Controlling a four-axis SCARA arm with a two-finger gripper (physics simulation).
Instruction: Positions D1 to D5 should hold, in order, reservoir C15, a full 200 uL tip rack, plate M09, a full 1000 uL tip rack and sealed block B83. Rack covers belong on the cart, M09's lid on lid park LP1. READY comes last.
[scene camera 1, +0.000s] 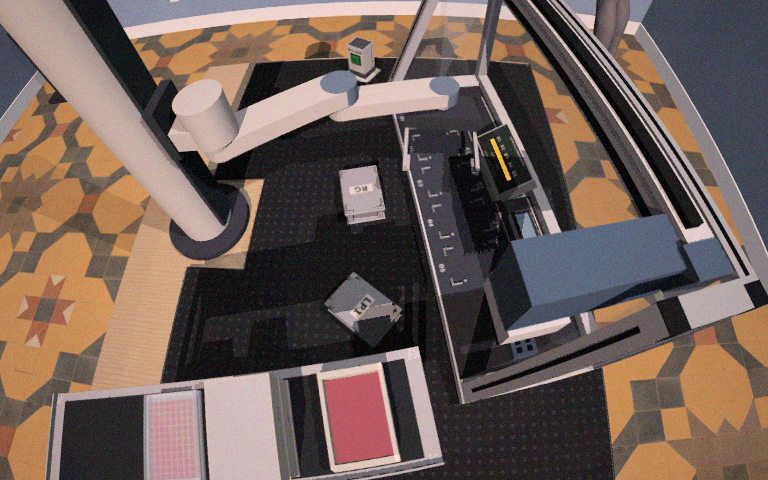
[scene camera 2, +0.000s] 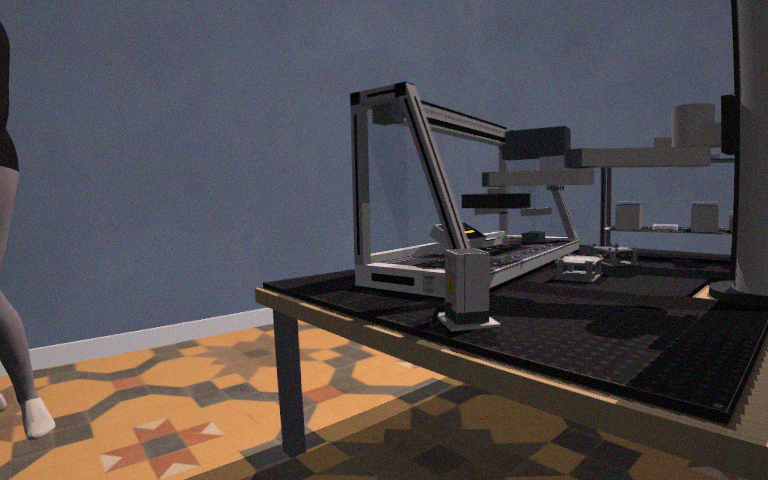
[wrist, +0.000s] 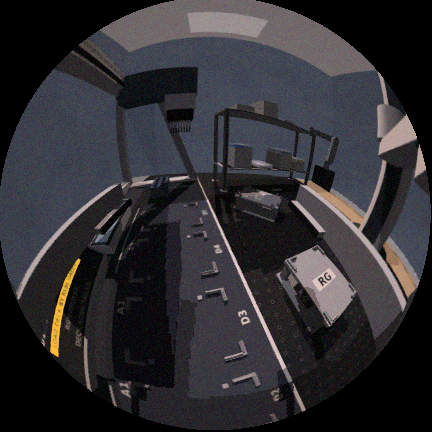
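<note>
My gripper (scene camera 1: 440, 151) (scene camera 2: 510, 211) (wrist: 207, 190) is open and empty, its fingers spread wide above the D2–D3 part of the deck (scene camera 1: 436, 206) (scene camera 2: 535, 263) (wrist: 205, 340). D3, D4 and D5 show bare corner brackets; D1 and D2 are partly hidden or in shadow. The lid park LP1 (scene camera 1: 345, 297) (wrist: 252, 199) has nothing on it. In scene camera 1, a pink gridded rack (scene camera 1: 172, 438) and a red-topped, cream-rimmed item (scene camera 1: 359, 416) sit on the white-edged shelf unit (scene camera 1: 419, 362) (wrist: 225, 150); their names cannot be read.
The grey RG stand (scene camera 1: 357, 202) (scene camera 2: 578, 261) (wrist: 342, 295) is beside the deck. The pipetting head (scene camera 1: 594, 266) (scene camera 2: 538, 141) (wrist: 160, 86) hangs over the D5 end. A display panel with a yellow bar (scene camera 1: 501, 159) (wrist: 65, 310) stands along the far side. A small blue holed block (scene camera 1: 523, 347) (scene camera 2: 533, 236) (wrist: 160, 185) is beyond D5.
</note>
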